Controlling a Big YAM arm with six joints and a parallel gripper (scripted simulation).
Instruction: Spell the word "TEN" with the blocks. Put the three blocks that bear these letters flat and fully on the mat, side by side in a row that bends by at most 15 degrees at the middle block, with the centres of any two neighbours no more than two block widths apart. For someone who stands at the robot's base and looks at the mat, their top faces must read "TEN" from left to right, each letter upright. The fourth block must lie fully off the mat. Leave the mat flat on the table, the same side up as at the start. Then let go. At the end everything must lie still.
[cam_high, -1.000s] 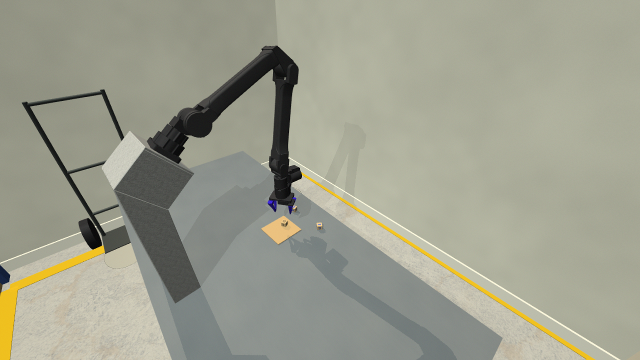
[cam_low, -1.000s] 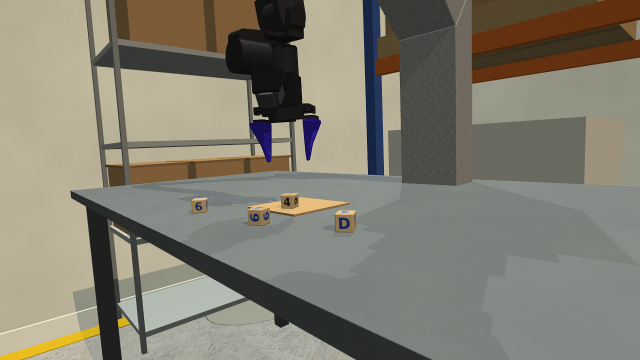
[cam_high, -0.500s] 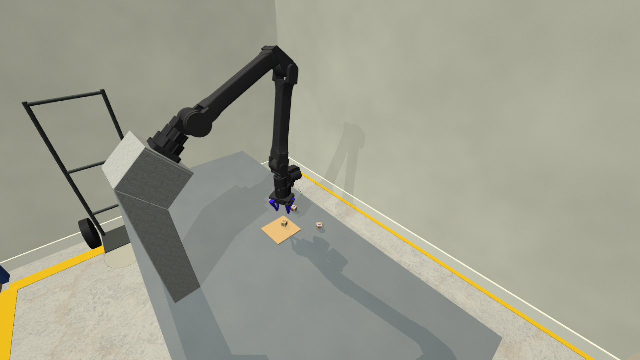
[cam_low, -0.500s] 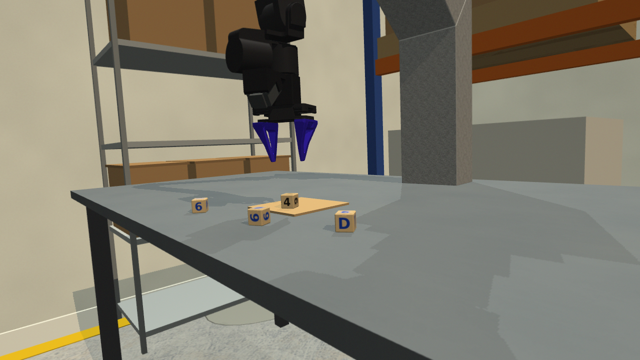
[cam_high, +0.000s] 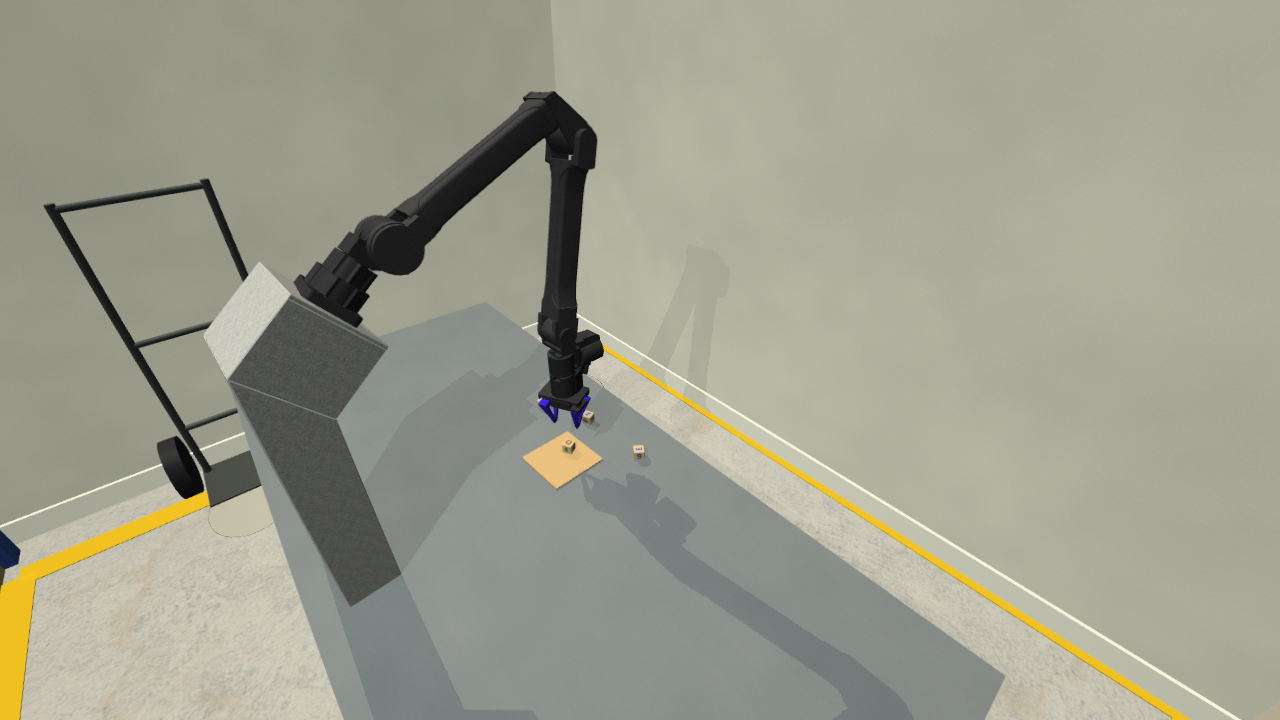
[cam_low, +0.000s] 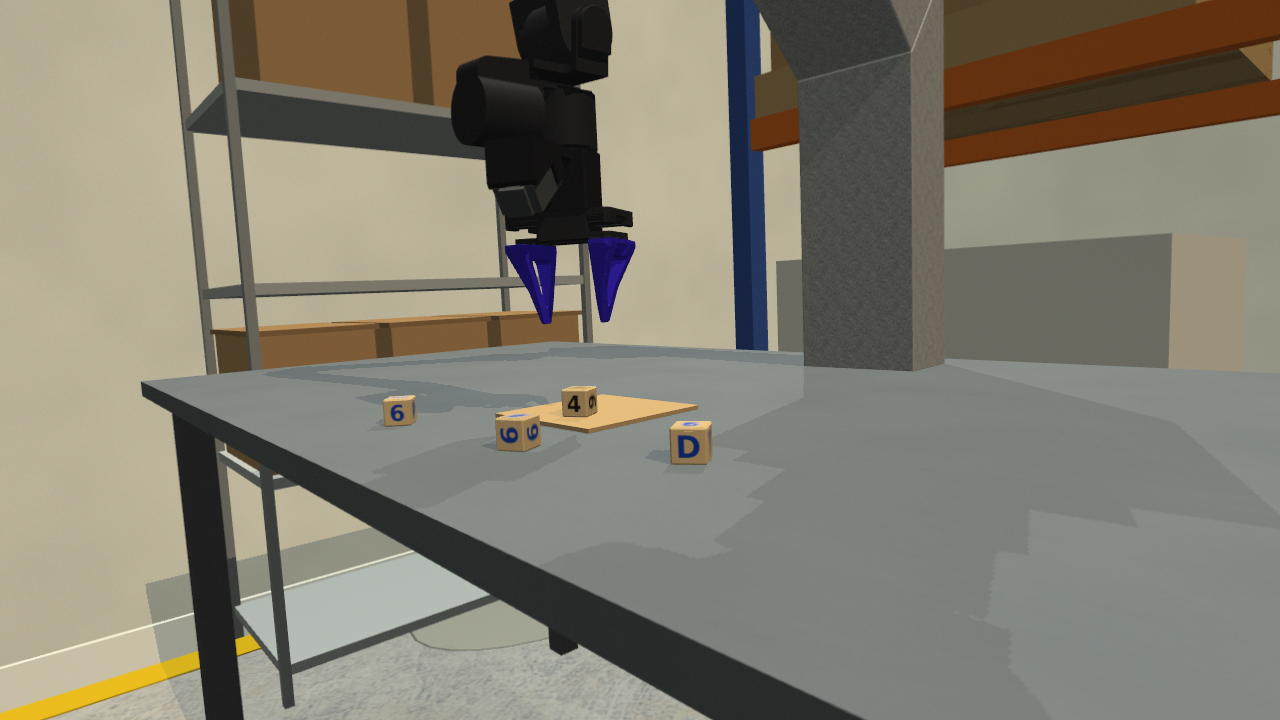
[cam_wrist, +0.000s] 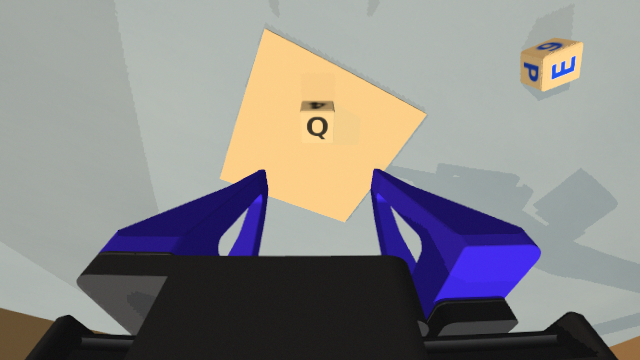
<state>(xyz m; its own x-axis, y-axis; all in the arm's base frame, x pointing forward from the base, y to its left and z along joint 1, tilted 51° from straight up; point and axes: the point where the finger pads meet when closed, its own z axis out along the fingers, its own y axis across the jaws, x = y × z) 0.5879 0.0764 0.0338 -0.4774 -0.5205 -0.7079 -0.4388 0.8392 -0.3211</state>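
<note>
Now: the tan mat 100 mm below my hand, 20 mm to the right of it and 20 mm behind it.
</note>
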